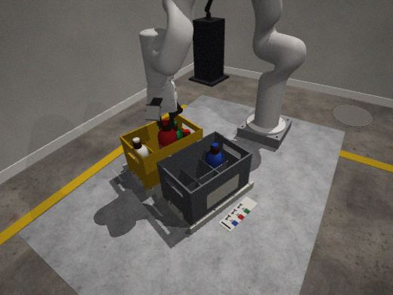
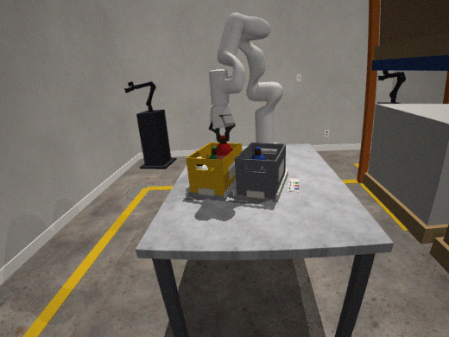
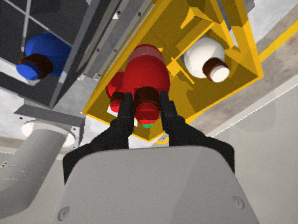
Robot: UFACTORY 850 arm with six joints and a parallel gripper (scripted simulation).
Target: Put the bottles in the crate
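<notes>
Now: hand 70 mm above the red bottle. Round my hand: green-label bottle (100 mm behind, 70 mm to the right, 150 mm below); then white-label bottle (70 mm ahead, 110 mm to the right, 150 mm below); then yellow crate (10 mm behind, 40 mm to the right, 160 mm below).
</notes>
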